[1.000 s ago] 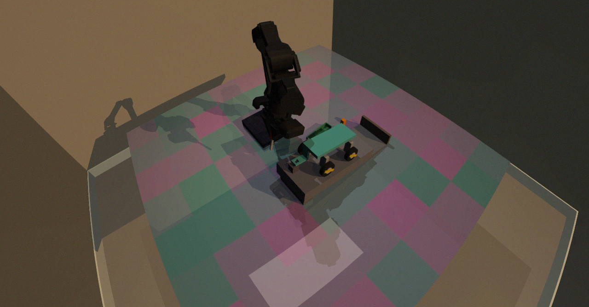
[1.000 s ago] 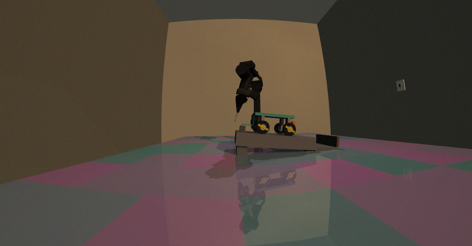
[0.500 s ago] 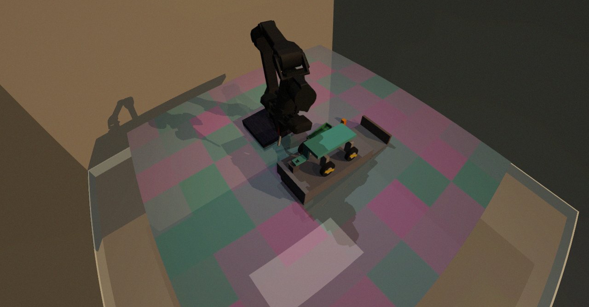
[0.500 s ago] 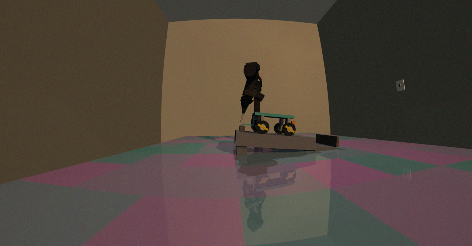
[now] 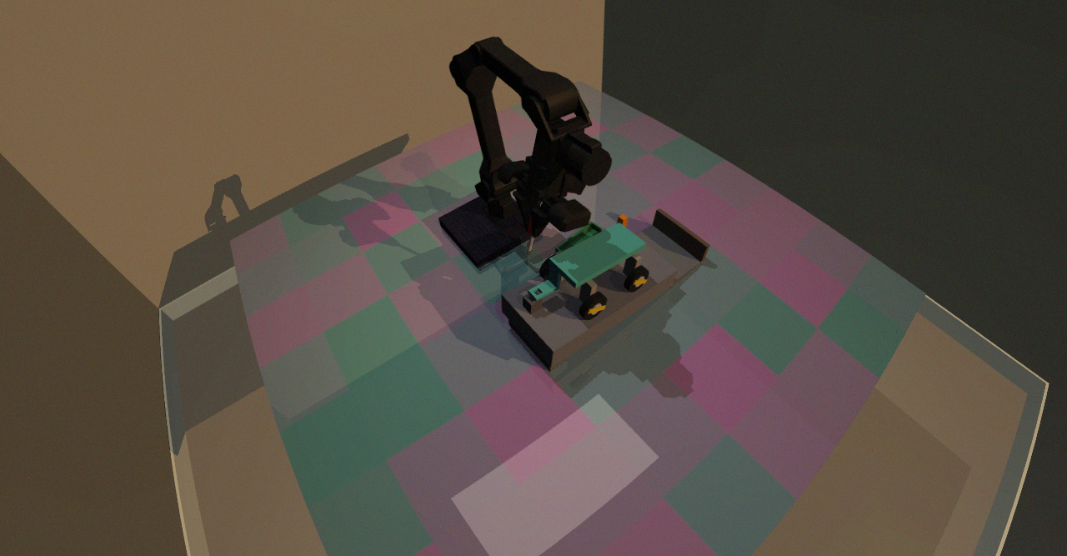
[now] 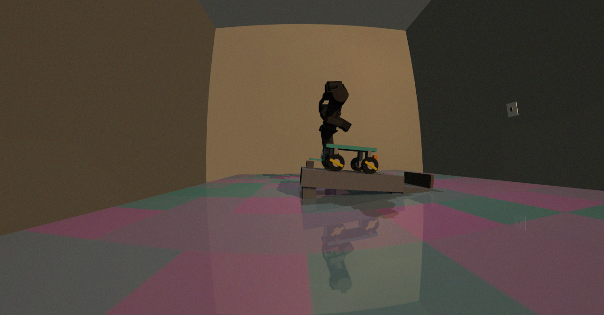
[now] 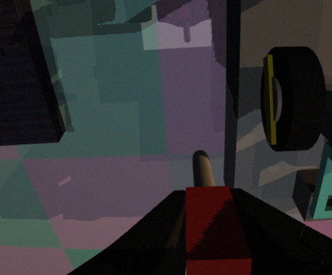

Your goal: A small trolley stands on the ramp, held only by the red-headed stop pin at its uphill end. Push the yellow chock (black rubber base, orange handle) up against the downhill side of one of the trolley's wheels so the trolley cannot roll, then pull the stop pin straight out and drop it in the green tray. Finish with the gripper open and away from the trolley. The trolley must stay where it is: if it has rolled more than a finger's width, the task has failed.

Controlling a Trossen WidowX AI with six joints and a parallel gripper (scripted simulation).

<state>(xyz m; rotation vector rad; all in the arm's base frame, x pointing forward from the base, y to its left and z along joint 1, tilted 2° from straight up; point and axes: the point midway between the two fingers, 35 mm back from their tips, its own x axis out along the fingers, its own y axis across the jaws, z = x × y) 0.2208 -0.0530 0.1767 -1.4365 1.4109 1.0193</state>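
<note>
Now: gripper tip 17 cm above the green tray, 15 cm to the right of it and 2 cm past it. Also, from my gripper tip: trolley 10 cm ahead, 6 cm to the left, 5 cm below; then red-headed stop pin right at my gripper tip; then grey ramp 12 cm below, 10 cm ahead, 6 cm to the left.
</note>
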